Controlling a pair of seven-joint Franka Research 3 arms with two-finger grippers.
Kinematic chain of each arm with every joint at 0, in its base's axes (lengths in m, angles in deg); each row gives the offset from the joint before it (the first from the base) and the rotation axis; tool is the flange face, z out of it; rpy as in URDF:
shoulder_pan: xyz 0 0 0.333 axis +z
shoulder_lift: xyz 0 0 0 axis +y
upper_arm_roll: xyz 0 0 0.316 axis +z
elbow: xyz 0.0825 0 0 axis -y
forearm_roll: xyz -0.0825 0 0.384 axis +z
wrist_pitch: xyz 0 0 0 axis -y
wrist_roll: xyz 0.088 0 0 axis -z
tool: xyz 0 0 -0.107 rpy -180 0 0
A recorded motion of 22 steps. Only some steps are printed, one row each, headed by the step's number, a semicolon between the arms.
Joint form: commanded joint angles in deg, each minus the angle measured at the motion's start. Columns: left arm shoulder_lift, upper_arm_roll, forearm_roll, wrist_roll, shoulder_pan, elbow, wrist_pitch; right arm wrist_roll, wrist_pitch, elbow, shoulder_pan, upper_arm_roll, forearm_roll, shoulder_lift.
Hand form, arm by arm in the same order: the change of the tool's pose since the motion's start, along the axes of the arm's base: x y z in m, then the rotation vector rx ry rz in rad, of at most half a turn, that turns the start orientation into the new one. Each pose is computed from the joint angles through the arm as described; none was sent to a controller.
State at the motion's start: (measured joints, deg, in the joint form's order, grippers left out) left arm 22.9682 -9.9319 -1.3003 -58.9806 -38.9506 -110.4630 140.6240; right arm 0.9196 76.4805 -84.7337 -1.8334 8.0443 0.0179 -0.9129
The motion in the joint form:
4: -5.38 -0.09 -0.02 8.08 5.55 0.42 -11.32; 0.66 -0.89 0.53 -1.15 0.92 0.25 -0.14
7: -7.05 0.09 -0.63 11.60 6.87 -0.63 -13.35; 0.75 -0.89 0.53 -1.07 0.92 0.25 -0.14
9: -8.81 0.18 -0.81 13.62 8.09 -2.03 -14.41; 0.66 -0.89 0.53 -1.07 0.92 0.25 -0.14
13: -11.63 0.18 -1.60 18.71 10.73 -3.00 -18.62; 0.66 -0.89 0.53 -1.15 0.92 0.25 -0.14
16: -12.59 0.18 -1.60 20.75 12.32 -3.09 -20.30; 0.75 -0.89 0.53 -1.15 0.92 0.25 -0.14
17: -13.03 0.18 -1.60 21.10 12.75 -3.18 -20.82; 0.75 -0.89 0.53 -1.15 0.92 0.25 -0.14
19: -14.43 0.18 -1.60 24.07 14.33 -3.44 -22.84; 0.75 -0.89 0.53 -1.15 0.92 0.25 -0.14
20: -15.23 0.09 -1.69 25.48 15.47 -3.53 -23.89; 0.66 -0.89 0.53 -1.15 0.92 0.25 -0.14
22: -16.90 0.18 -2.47 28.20 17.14 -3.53 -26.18; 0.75 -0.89 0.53 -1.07 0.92 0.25 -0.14
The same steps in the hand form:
4: 0.0306 0.0524 0.0425 0.0776 0.0437 -0.0595; -0.0025 -0.0016 0.0042 0.0018 0.0041 -0.0149
7: 0.0341 0.0694 0.0488 0.0903 0.0597 -0.0921; -0.0026 -0.0009 0.0042 0.0016 0.0041 -0.0151
9: 0.0358 0.0851 0.0546 0.0991 0.0655 -0.1050; -0.0026 -0.0009 0.0042 0.0018 0.0041 -0.0135
13: 0.0414 0.1137 0.0697 0.1155 0.0963 -0.1465; -0.0025 -0.0016 0.0042 0.0018 0.0041 -0.0149
16: 0.0475 0.1290 0.0763 0.1223 0.1055 -0.1566; -0.0025 -0.0016 0.0042 0.0016 0.0041 -0.0165
17: 0.0486 0.1334 0.0793 0.1242 0.1074 -0.1559; -0.0025 -0.0016 0.0042 0.0016 0.0041 -0.0165
19: 0.0524 0.1496 0.0884 0.1313 0.1163 -0.1827; -0.0025 -0.0016 0.0042 0.0016 0.0041 -0.0165
20: 0.0554 0.1598 0.0942 0.1322 0.1205 -0.1896; -0.0025 -0.0016 0.0042 0.0018 0.0041 -0.0149
22: 0.0586 0.1767 0.1074 0.1258 0.1321 -0.2031; -0.0026 -0.0009 0.0042 0.0016 0.0041 -0.0151

